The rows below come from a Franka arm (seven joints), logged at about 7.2 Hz.
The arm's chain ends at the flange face. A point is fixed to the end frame.
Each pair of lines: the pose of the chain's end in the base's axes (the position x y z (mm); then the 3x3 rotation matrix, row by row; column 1 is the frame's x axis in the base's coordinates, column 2 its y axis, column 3 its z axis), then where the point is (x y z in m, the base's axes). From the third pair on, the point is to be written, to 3 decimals.
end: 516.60, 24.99, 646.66; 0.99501, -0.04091, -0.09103; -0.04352, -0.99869, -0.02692; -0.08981, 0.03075, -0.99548
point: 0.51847 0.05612 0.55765
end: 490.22, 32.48, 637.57; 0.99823, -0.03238, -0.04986; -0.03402, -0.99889, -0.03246; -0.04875, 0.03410, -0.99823
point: 0.49543 0.06321 0.54855
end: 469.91, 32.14, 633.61; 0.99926, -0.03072, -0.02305; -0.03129, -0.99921, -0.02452; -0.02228, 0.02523, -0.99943
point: 0.477 0.064 0.545
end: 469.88, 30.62, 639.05; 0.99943, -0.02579, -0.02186; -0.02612, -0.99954, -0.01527; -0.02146, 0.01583, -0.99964
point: 0.477 0.063 0.551
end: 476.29, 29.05, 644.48; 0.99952, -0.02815, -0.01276; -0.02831, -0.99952, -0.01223; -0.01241, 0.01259, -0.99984
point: 0.485 0.062 0.556
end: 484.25, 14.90, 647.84; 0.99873, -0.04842, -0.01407; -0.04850, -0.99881, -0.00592; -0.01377, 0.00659, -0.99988
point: 0.493 0.048 0.560
